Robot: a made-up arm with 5 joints.
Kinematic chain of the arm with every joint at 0, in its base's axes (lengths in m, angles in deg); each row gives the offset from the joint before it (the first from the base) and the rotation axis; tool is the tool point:
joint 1: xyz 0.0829 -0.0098 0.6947 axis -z
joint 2: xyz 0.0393 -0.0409 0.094 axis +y
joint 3: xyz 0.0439 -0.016 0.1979 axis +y
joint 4: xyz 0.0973 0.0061 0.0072 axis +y
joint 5: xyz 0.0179 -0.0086 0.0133 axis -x
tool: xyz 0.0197 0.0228 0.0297
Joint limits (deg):
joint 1: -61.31..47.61
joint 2: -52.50..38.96
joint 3: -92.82..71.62
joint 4: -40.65..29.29
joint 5: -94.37..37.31
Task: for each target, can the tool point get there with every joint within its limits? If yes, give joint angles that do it. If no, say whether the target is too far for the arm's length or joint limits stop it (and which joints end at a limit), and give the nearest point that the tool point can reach.
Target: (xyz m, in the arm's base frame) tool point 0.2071 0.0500 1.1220
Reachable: yes | joints -48.77 -5.21 -36.19 -1.21 -29.22
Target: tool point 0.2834 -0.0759 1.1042
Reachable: yes | joints -3.50 19.97 -76.75 17.99 -67.72
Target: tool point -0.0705 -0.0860 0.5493
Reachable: no: joint limits stop it (at a limit: joint 1, joint 2, joint 3, joint 4, joint 5) | nearest point 0.1261 -0.1917 0.7713 | short by 0.315 m
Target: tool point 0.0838 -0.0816 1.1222
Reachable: yes | joints -52.46 -19.48 -80.16 9.58 -14.04
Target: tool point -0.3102 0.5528 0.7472
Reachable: no: too far | nearest point -0.1073 0.1285 0.9665 | short by 0.519 m
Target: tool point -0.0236 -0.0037 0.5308
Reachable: no: joint limits stop it (at a limit: joint 1, joint 2, joint 3, joint 4) | nearest point 0.1478 -0.1852 0.7596 | short by 0.339 m
